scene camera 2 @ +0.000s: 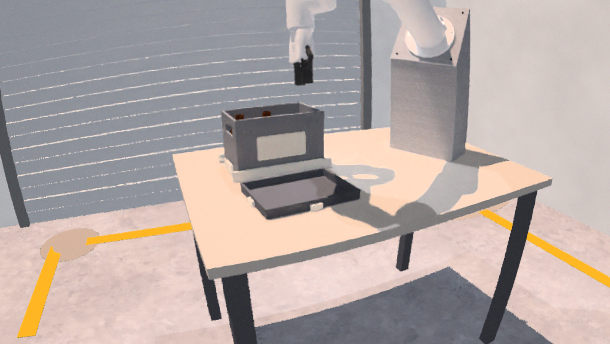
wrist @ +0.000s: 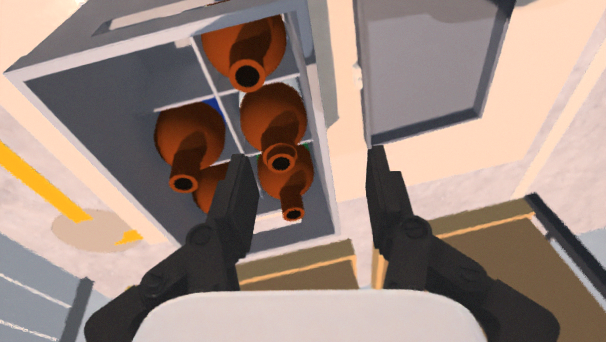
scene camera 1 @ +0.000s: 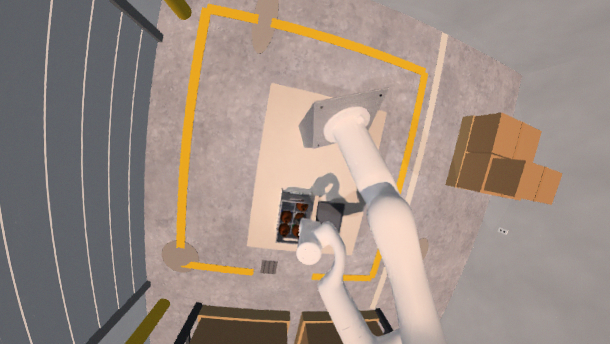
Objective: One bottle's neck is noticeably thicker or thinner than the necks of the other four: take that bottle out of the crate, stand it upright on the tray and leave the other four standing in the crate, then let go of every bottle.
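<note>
The grey crate [scene camera 1: 279, 220] [scene camera 2: 240, 145] [wrist: 80, 35] holds five brown bottles standing in its cells. In the wrist view they are a top one [wrist: 212, 45], a middle-right one [wrist: 262, 107] with a collar below its mouth, a lower-right one [wrist: 275, 177], a left one [wrist: 180, 127] and a lower-left one [wrist: 202, 192], partly hidden by a finger. The top bottle's mouth looks widest; the angles differ. My gripper [scene camera 2: 303, 84] [wrist: 309, 170] is open and empty, high above the crate. The dark tray [scene camera 1: 330, 212] [scene camera 2: 295, 192] [wrist: 430, 60] holds no bottle.
The crate and tray sit side by side on the table [scene camera 1: 270, 130] [scene camera 2: 220, 250], with pale strips or blocks at their edges. The arm's pedestal [scene camera 2: 422, 105] stands on the table beyond them. The crate's walls rise well above the tray's low rim. One crate cell is unoccupied.
</note>
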